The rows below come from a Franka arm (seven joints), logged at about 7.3 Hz.
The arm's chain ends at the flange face. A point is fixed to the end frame.
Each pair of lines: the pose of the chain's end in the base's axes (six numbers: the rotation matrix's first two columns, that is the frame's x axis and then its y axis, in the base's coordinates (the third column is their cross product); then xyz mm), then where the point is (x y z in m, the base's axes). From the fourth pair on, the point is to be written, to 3 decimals.
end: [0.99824, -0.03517, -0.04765, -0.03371, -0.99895, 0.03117, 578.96, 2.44, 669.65]
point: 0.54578 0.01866 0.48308
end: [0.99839, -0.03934, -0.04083, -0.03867, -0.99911, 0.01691, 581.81, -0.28, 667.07]
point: 0.55009 0.01871 0.48051
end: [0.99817, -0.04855, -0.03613, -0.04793, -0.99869, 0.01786, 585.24, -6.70, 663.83]
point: 0.55456 0.01236 0.47710
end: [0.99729, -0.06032, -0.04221, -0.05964, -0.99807, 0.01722, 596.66, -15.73, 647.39]
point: 0.565 0.004 0.461
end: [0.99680, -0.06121, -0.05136, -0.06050, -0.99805, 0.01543, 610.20, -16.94, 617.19]
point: 0.577 0.003 0.431
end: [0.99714, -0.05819, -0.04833, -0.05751, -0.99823, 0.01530, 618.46, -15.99, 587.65]
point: 0.586 0.004 0.401
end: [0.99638, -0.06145, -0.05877, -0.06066, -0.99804, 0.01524, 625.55, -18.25, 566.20]
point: 0.591 0.002 0.380
